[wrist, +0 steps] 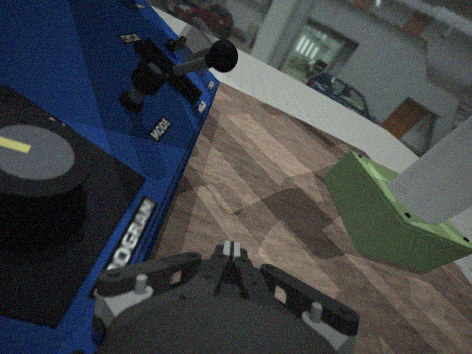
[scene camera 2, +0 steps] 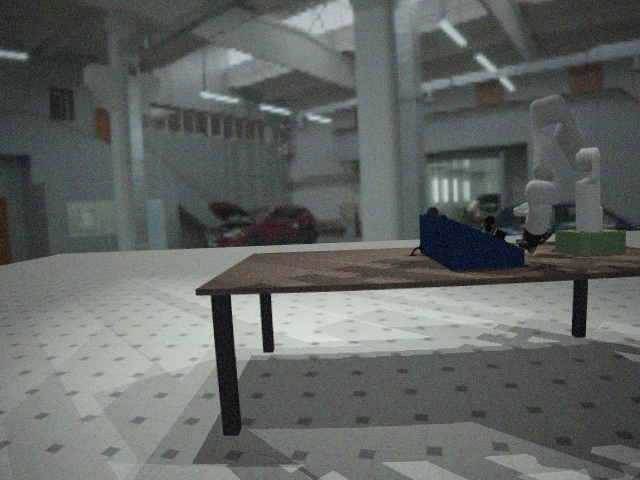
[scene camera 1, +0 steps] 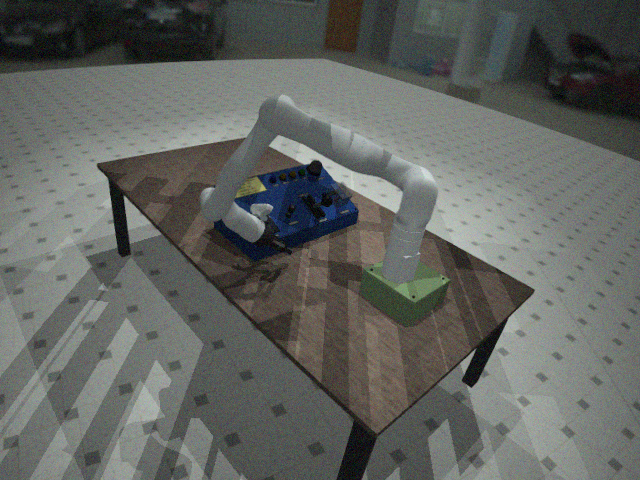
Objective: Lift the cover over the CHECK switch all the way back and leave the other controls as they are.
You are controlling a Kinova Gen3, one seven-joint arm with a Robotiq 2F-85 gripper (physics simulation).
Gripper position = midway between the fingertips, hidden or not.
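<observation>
My gripper (wrist: 230, 251) shut, holding nothing. Clear hinged cover (wrist: 195, 40). Black ball-topped lever (wrist: 223, 56). PROGRAM dial (wrist: 52, 163). MODE knob (wrist: 148, 77).
</observation>
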